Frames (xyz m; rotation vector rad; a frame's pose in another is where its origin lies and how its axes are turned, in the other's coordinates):
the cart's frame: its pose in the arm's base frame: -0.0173 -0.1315 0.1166 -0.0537 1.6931 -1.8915
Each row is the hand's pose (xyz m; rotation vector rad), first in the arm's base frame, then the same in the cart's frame.
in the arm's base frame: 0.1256 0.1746 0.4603 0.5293 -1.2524 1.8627
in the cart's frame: -0.3747 -0.2628 -0.1509 0.1027 0.5984 -1.3925
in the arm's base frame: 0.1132 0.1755 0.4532 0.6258 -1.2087 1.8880
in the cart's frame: -0.3624 -0.2612 -0.1580 0.1189 0.5148 -1.4367
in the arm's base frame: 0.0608 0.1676 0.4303 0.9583 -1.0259 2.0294
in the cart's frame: -0.3078 -0.2609 -0.1766 0.2211 0.1816 -1.5324
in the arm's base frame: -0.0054 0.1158 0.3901 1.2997 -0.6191 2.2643
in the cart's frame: -0.2160 -0.2496 -0.1648 0.4934 -0.2426 -1.5807
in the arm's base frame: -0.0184 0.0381 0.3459 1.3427 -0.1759 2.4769
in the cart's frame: -0.1551 -0.2131 -0.1089 0.8408 -0.4541 -1.5366
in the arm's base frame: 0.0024 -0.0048 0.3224 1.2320 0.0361 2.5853
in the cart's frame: -0.1448 -0.1828 -0.0665 1.0427 -0.4660 -1.4751
